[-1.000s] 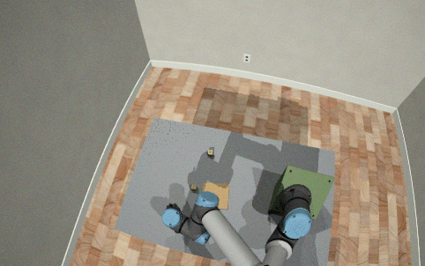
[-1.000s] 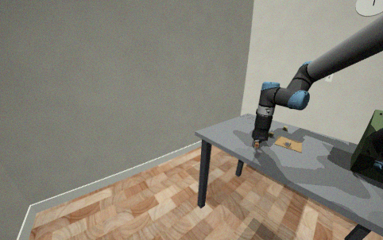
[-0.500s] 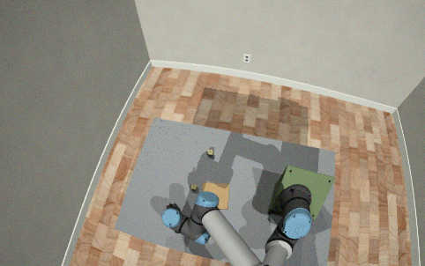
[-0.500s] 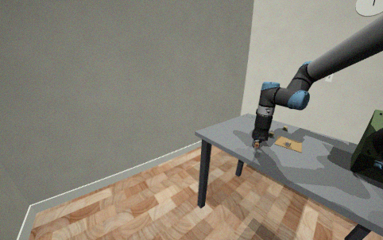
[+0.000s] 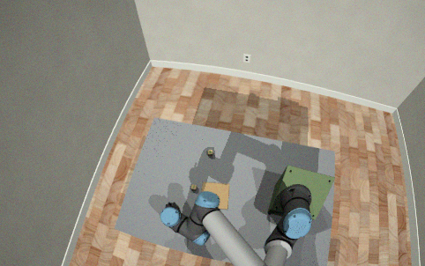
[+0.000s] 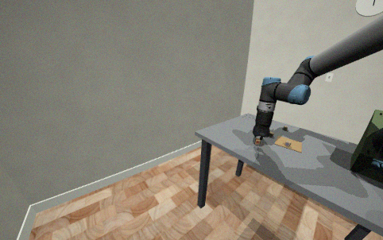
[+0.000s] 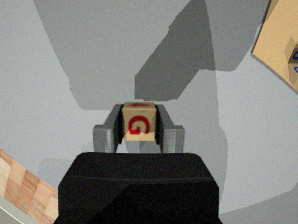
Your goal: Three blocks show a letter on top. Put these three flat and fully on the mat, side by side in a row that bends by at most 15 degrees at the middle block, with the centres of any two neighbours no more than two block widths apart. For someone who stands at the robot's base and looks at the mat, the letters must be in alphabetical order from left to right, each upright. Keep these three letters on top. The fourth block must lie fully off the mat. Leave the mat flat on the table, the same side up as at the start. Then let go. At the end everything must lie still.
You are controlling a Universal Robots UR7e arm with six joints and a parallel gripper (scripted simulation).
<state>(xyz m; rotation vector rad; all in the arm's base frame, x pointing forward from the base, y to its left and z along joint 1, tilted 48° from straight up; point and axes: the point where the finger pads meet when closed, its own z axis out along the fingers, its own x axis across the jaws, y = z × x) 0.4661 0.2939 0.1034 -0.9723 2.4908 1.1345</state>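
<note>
The mat lies 90 mm behind my hand, 210 mm to the right of it and 40 mm below it. Round my hand: block (20 mm ahead, 210 mm to the right, 30 mm below).
</note>
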